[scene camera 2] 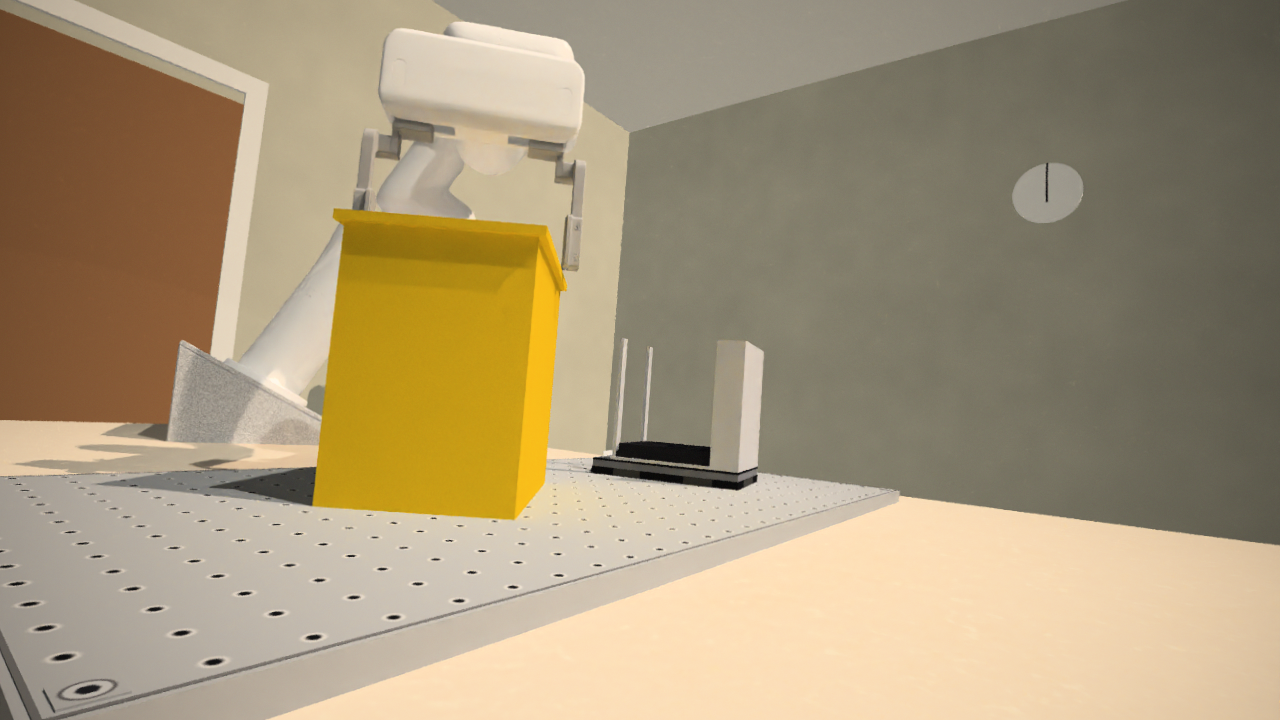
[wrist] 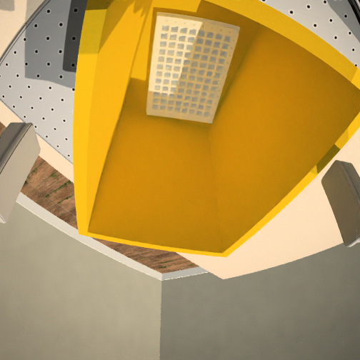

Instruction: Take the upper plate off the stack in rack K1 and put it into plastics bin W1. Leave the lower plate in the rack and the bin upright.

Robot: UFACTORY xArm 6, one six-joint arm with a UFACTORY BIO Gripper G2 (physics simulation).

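Places are measured from the arm's base along level axes (x left, y back, z up), in millimetres.
Where they show: arm's base at its link origin: [scene camera 2: 264,386].
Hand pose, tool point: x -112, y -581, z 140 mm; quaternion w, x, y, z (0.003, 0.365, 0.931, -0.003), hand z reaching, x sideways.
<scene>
Each offset is from my tool point to the top centre of the thing. "spot": to the spot under its first point. Level surfaces: height alone.
The yellow plastics bin W1 @(dz -24, dx -12, dy -22 mm) [scene camera 2: 429,385] [wrist: 285,95] stands upright on the perforated deck. A cream plate with a grid of square wells [wrist: 192,70] is deep inside it, apart from the fingers, with its wells facing the wrist camera; whether it rests on the bottom is hard to tell. The plate is hidden by the bin wall in scene camera 2. My gripper [scene camera 2: 466,234] [wrist: 181,184] is wide open and empty above the bin, its fingers spread toward opposite sides of the opening. Rack K1 and the lower plate cannot be made out with certainty.
Right of and behind the bin, a low black and grey base @(spot: dz -197, dx +217, dy -73 mm) [scene camera 2: 671,475] carries two thin upright posts @(spot: dz -119, dx +210, dy -8 mm) [scene camera 2: 620,394] and a tall pale block @(dz -58, dx +262, dy -53 mm) [scene camera 2: 736,407]. The perforated deck @(dz -204 mm) [scene camera 2: 295,559] [wrist: 47,95] has a raised edge above the beige table @(dz -217 mm) [scene camera 2: 850,626].
</scene>
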